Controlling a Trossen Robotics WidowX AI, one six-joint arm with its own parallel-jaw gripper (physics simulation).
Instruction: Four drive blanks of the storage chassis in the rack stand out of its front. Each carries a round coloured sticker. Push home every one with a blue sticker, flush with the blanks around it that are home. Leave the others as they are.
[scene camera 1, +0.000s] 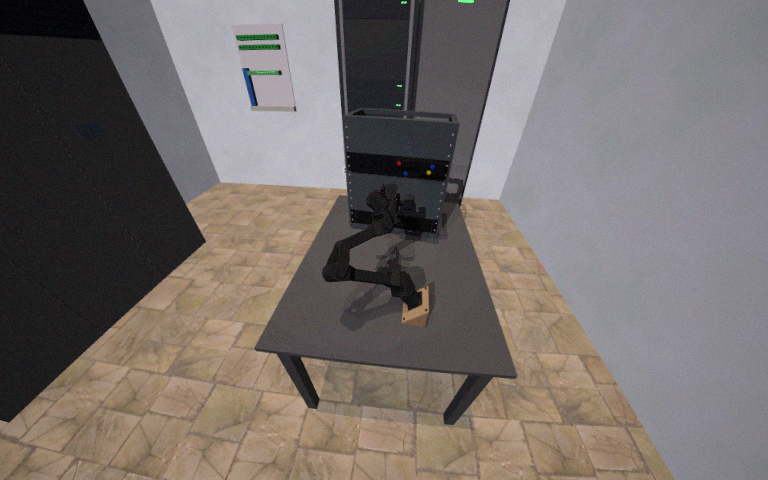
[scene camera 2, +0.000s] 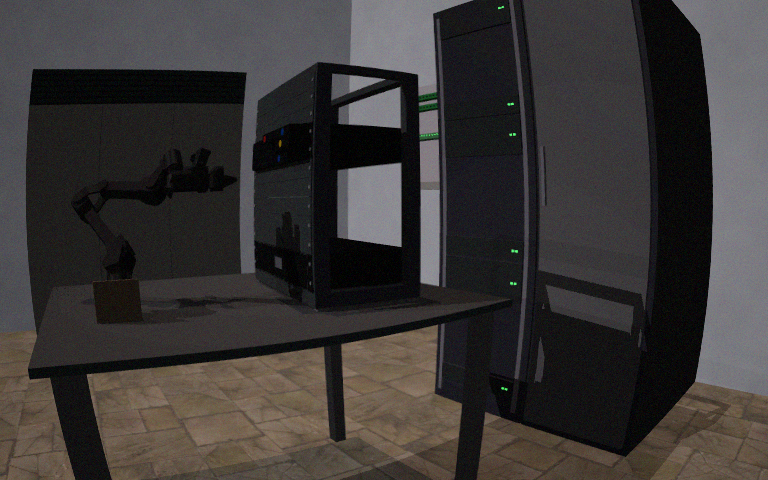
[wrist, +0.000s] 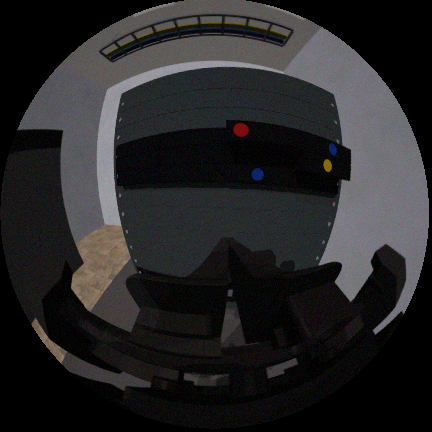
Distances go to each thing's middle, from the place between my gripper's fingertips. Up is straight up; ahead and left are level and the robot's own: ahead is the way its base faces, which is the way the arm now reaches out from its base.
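With respect to the yellow-sticker blank (wrist: 304, 160), my gripper is 80 mm below it, 120 mm short of it and 170 mm to the left of it. Counted from my hand: red-sticker blank (wrist: 238, 132) 110 mm above, 130 mm ahead, 60 mm to the right; rack (scene camera 2: 297, 252) 20 mm below, 250 mm ahead, 20 mm to the right.
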